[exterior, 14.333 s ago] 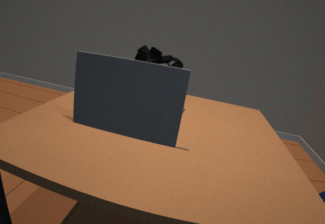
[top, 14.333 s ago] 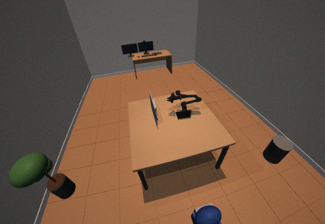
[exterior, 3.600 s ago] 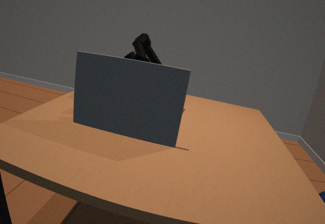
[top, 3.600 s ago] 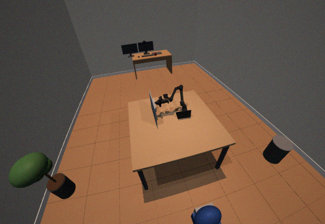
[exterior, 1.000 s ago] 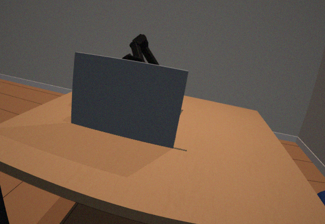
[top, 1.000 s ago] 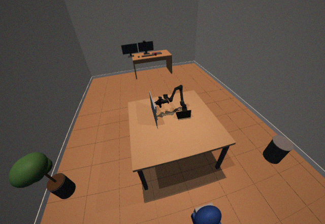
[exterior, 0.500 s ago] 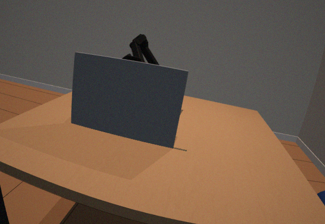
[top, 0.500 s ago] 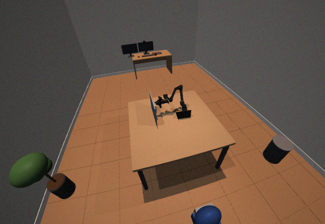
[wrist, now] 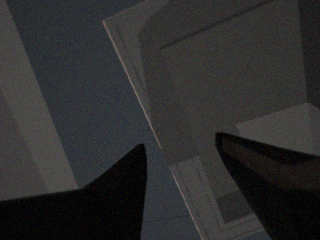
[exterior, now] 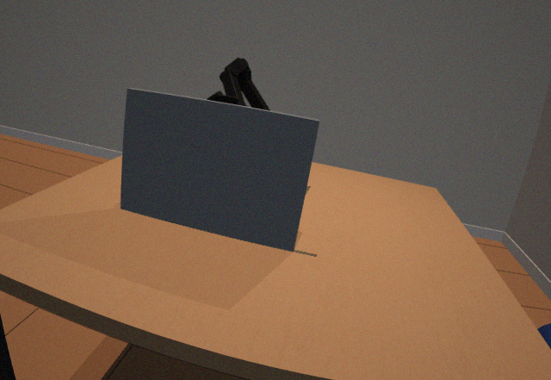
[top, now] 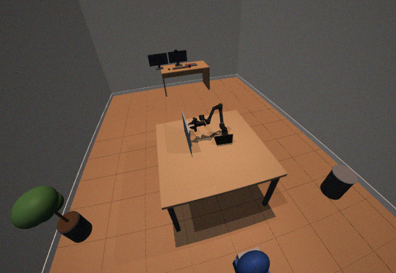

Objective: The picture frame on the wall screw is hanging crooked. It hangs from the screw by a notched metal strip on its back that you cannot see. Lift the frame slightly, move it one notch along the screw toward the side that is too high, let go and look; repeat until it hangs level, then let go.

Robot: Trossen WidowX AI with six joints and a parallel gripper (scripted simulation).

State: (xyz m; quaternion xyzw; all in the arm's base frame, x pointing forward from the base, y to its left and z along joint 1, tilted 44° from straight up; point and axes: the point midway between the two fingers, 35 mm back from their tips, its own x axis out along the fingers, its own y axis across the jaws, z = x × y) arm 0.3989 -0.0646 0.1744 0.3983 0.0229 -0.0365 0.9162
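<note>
The picture frame lies 10 mm ahead of my gripper tip, 10 mm to the right of it and 50 mm below it. The rest, counted from my gripper tip: blue-grey wall panel: 20 mm ahead, 10 mm to the left, 70 mm below.
</note>
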